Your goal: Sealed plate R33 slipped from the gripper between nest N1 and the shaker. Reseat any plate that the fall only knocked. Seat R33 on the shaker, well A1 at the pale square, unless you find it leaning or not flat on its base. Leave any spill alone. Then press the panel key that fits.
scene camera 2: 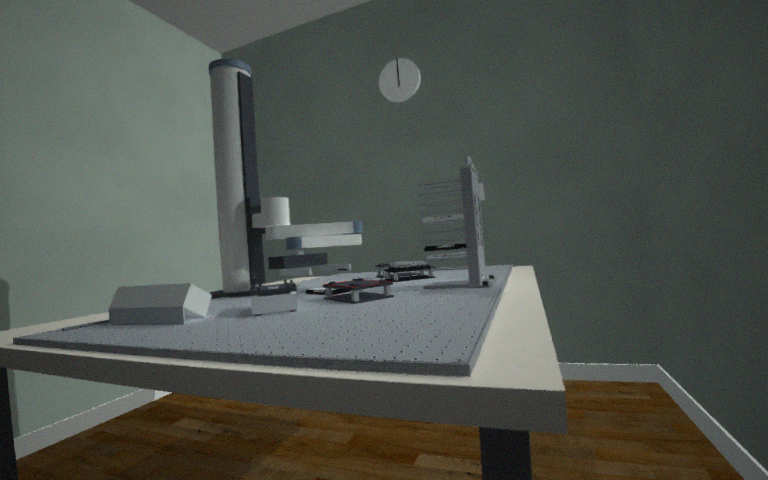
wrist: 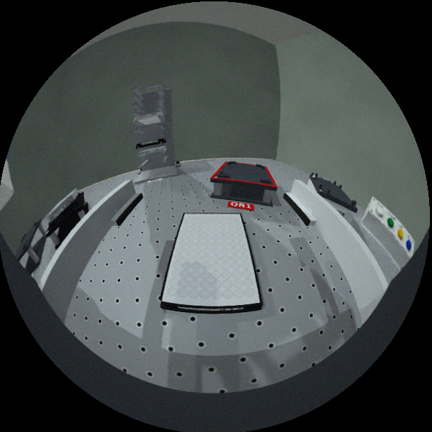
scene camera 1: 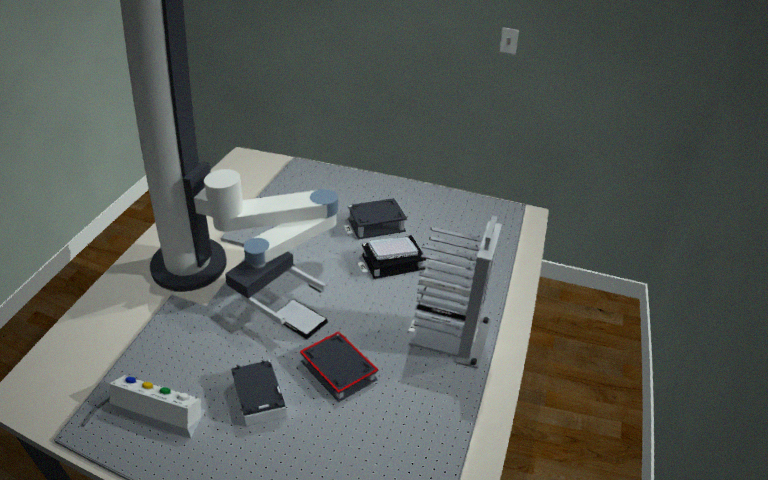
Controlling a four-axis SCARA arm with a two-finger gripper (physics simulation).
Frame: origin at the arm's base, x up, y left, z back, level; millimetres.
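Seen in the pictures: gripper, fingertip midpoint: (scene camera 2: 331, 269) (scene camera 1: 303, 304); arm's base at its link origin: (scene camera 2: 244, 294) (scene camera 1: 188, 265).
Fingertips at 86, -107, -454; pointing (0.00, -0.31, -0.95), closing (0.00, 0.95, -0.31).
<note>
Offsets run from my fingertips to a thing's top centre, as dx, dy, dz. "*": to the spot under its first point.
A pale-topped plate with a dark base @(-59, +8, +19) (scene camera 1: 303, 318) (scene camera 2: 315, 290) (wrist: 212, 260) lies on the perforated mat and looks flat; I cannot read its label. My gripper (scene camera 1: 303, 303) (scene camera 2: 328, 270) (wrist: 212, 183) is open above it, with the plate low between the finger lines in the wrist view. The shaker @(* -19, -288, -2) (scene camera 1: 257, 387) (scene camera 2: 274, 302) (wrist: 332, 190) has a dark top with no plate on it. Another pale plate @(+2, +334, -144) (scene camera 1: 393, 247) lies on a black nest @(* -69, +305, -166) (scene camera 1: 396, 269); whether it is fully seated I cannot tell. The key panel @(+10, -423, +215) (scene camera 1: 155, 404) (scene camera 2: 155, 305) (wrist: 387, 225) has blue, yellow, green and white keys.
The red-edged nest @(-28, -125, -145) (scene camera 1: 338, 362) (scene camera 2: 356, 284) (wrist: 244, 173), with a red QR1 label (wrist: 241, 205), stands between the plate and the front of the mat. A dark nest @(-15, +507, -37) (scene camera 1: 376, 212) stands at the back. The tall rack (scene camera 1: 476, 294) (scene camera 2: 473, 226) at the right holds a dark plate @(+48, +94, -354) (scene camera 2: 445, 247) (wrist: 151, 143).
</note>
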